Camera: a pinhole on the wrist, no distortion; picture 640 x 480 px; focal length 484.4 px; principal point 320.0 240.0 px. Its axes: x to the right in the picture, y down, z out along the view. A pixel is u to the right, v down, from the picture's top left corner.
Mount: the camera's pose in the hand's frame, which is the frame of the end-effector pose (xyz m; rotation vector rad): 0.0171 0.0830 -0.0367 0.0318 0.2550 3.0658
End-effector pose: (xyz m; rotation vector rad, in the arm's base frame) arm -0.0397 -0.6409 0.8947 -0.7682 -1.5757 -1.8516
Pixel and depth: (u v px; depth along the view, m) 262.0 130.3 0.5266
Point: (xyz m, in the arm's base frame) 0.1297 -0.2276 1.2171
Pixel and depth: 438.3 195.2 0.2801
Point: 0.1201 -0.4253 0.9990
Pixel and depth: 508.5 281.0 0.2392
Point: 0.0996 -0.4488 0.9404
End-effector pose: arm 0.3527 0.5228 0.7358 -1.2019 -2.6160 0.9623
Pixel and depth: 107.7 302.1 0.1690
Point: 0.2981 0.5645 0.5661
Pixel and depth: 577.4 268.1 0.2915
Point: 0.4351 0.3612 0.4804
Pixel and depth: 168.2 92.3 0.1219
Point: 0.3738 0.5943 0.5848
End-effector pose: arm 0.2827 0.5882 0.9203 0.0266 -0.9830 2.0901
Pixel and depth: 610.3 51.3 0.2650
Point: 0.1449 0.2782 0.8723
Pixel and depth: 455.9 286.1 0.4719
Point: 0.1389 0.1860 1.1109
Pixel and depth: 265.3 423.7 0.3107
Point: 0.1508 0.4287 1.1289
